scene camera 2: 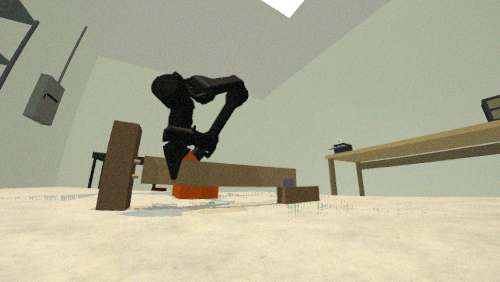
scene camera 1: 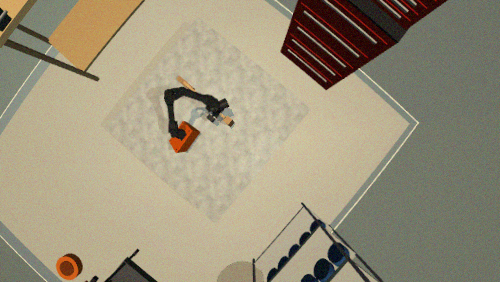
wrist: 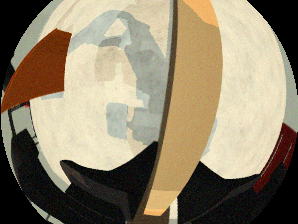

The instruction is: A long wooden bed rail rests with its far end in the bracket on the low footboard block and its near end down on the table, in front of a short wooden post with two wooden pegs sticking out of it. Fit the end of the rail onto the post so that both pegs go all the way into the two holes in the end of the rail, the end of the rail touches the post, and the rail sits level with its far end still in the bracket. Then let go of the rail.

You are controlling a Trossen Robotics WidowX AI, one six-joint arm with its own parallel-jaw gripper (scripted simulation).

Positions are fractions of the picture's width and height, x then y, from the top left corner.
Scene:
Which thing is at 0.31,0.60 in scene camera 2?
A wooden rail.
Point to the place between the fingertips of my gripper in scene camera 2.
0.35,0.64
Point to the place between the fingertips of my gripper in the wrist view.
0.56,0.65

